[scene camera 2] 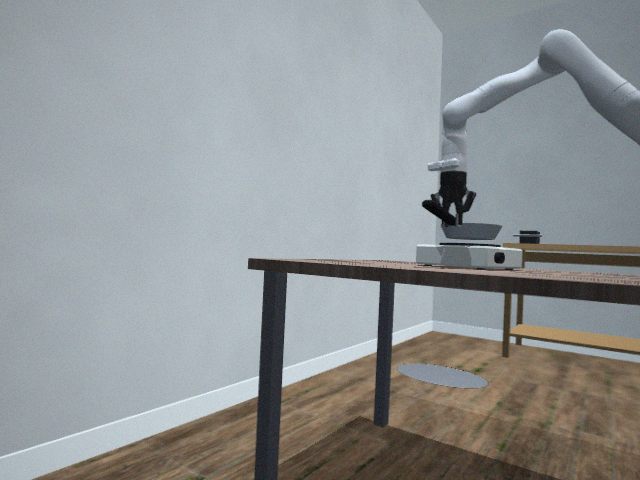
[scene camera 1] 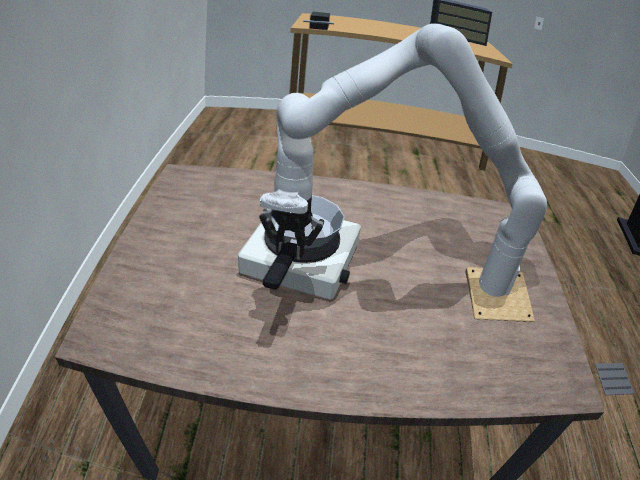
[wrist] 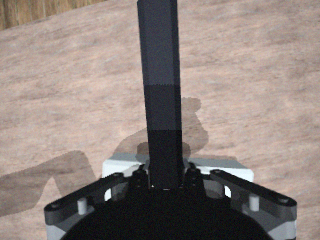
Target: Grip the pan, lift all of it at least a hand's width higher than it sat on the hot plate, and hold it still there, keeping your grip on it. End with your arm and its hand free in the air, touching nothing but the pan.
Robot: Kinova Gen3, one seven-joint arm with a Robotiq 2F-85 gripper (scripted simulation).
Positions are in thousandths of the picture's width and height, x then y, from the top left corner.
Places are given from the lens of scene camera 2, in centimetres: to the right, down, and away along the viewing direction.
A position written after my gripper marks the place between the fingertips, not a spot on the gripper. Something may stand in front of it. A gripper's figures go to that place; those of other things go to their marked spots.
my gripper (scene camera 2: 705,474): 39, -4, 118
pan (scene camera 2: 732,482): 45, -3, 120
